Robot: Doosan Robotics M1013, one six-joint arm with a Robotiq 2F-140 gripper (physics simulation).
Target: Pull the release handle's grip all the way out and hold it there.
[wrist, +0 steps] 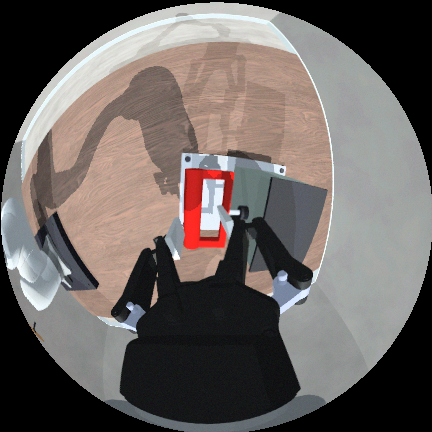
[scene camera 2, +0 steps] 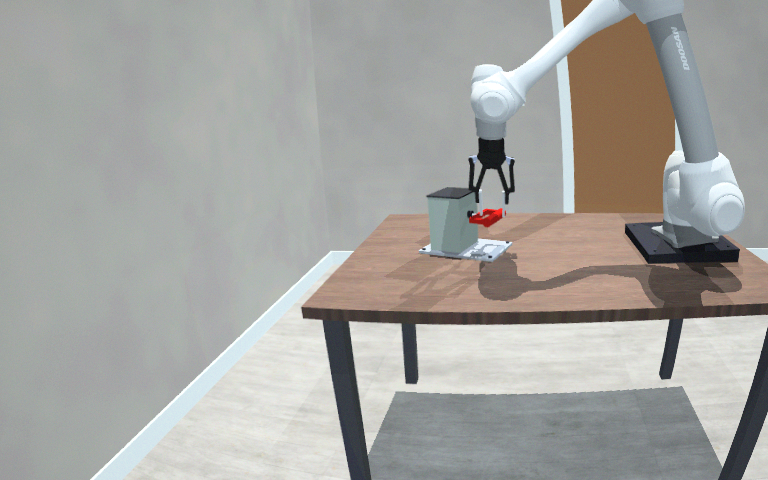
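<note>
The release handle [scene camera 2: 487, 217] [wrist: 191, 210] is a red rectangular frame with a thick outer grip bar. It stands out from the side of a grey-green housing [scene camera 2: 453, 226] [wrist: 254, 192] with a dark lid, above a pale base plate [scene camera 2: 498, 250]. A short rod with a black knob [scene camera 2: 470, 214] [wrist: 243, 212] shows between handle and housing. My gripper [scene camera 2: 492, 209] [wrist: 199, 219] points down, half open, with nothing clamped. Its fingertips are at the handle's height, one outside the grip bar and the other on the housing side, over the frame's opening. Exact contact cannot be told.
The housing's dark lid [scene camera 2: 451, 193] [wrist: 295, 220] stands close beside the finger on that side. The wooden table [scene camera 2: 362, 283] [wrist: 115, 200] carries the fixture and, to the right in the scene view, the arm's black base plate [scene camera 2: 679, 254]. Grey walls stand behind.
</note>
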